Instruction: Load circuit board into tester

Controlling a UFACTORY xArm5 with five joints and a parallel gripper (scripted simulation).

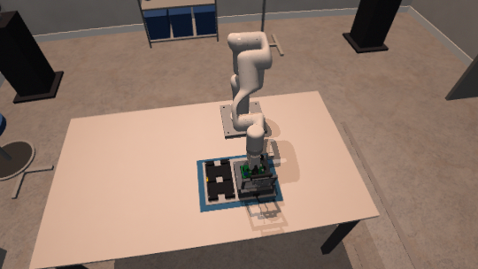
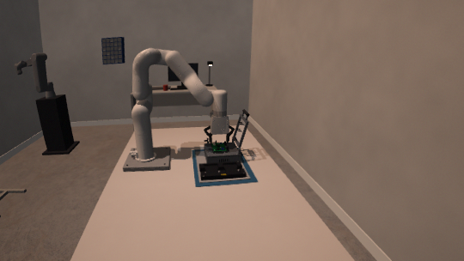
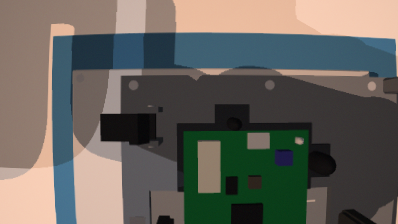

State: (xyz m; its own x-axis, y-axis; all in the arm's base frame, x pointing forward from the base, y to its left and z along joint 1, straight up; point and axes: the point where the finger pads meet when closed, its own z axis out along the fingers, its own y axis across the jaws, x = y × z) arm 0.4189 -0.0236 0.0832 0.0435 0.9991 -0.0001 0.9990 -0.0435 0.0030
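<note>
My gripper is now 30 mm above the green circuit board. Also, from my hand: lid 120 mm ahead, 80 mm above, 10 mm to the right; black post 60 mm to the left, 60 mm behind, 20 mm below.
</note>
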